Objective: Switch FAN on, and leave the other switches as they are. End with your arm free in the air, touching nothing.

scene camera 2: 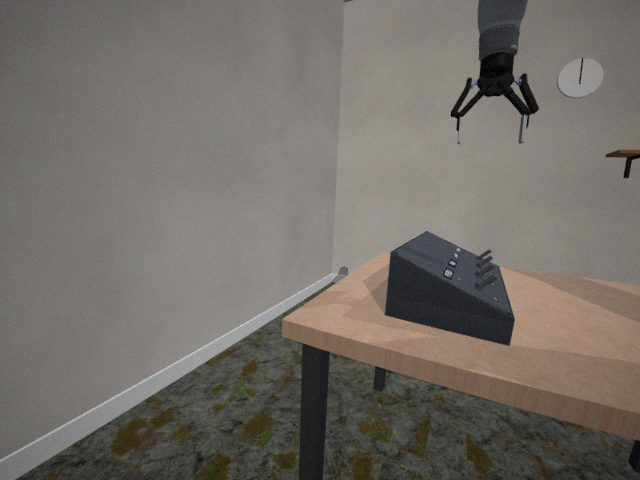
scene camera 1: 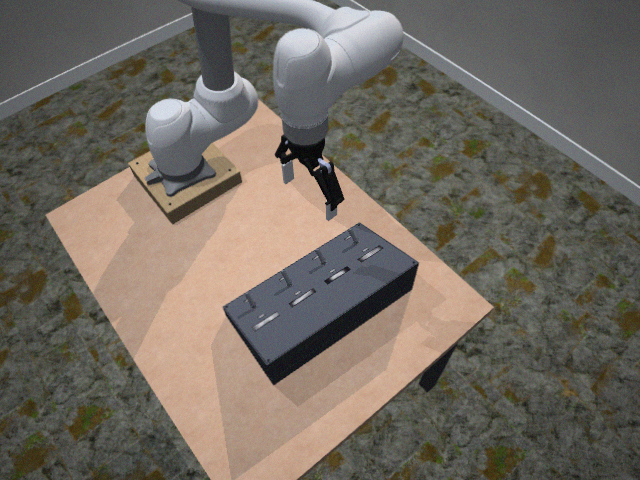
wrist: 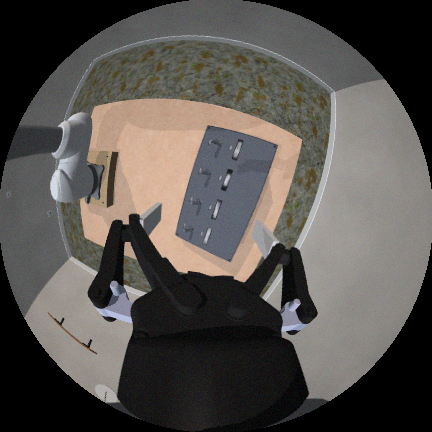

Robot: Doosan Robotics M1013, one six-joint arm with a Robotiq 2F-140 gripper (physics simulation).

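Seen in the pictures: gripper, fingertip midpoint: (scene camera 2: 489,142) (scene camera 1: 309,198) (wrist: 208,219); arm's base, link origin: (scene camera 1: 182,169) (wrist: 91,179).
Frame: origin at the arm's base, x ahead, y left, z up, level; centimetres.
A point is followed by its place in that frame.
A dark switch box (scene camera 1: 310,322) {x 76.2, y 4.8, z 8.2 cm} (scene camera 2: 439,304) {x 66.3, y 38.7, z -0.6 cm} (wrist: 245,200) {x 75.5, y 15.4, z 8.1 cm} with a sloping top stands on the table. It carries a row of several small grey levers, including one at the left end (scene camera 1: 250,300) {x 59.9, y -4.8, z 4.6 cm} and one at the right end (scene camera 1: 353,237) {x 58.4, y 30.9, z 4.4 cm} in the first scene view. Beside each lever is a pale slot, such as the left-end one (scene camera 1: 266,321) {x 68.1, y -4.3, z 5.0 cm}. No lettering is readable, so I cannot tell which switch is FAN or which are on. My gripper (scene camera 1: 309,198) {x 61.6, y 15.2, z 37.4 cm} (scene camera 2: 489,142) {x 61.6, y 15.2, z 37.4 cm} (wrist: 208,219) {x 61.6, y 15.2, z 37.4 cm} is open and empty, high above the box and apart from it.
The wooden table (scene camera 1: 206,258) {x 33.1, y -8.1, z -6.4 cm} (scene camera 2: 578,320) {x 35.7, y 12.3, z -6.4 cm} (wrist: 145,150) {x 28.0, y 20.1, z -6.4 cm} bears the box and the arm's wooden mounting block (scene camera 1: 204,198) {x 13.1, y 1.5, z -3.3 cm} (wrist: 111,180) {x 13.1, y 1.6, z -4.0 cm}. A wall clock (scene camera 2: 580,77) and part of a wall shelf (scene camera 2: 625,153) show at the right of the second scene view.
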